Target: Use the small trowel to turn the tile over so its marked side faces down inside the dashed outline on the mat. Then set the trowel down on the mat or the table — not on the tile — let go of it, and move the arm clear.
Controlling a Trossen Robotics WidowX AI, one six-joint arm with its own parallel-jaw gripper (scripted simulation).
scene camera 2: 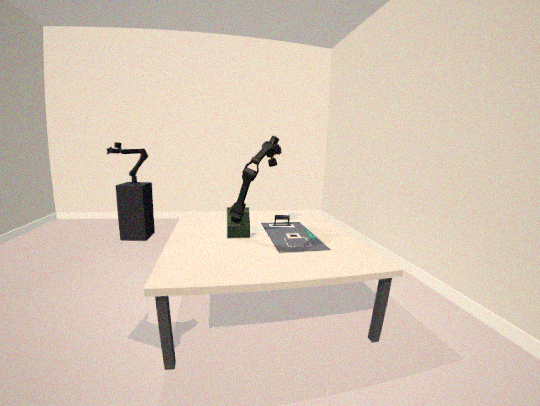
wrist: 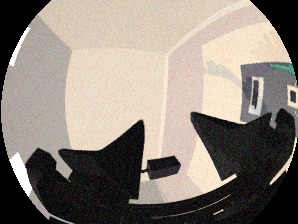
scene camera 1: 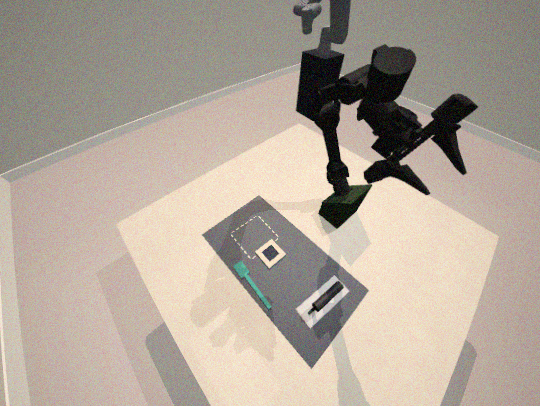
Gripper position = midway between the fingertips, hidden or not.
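Observation:
A mat (scene camera 1: 305, 268) (scene camera 2: 278, 235) is visible. My gripper (scene camera 1: 445, 185) (wrist: 167, 119) is open and holds nothing.

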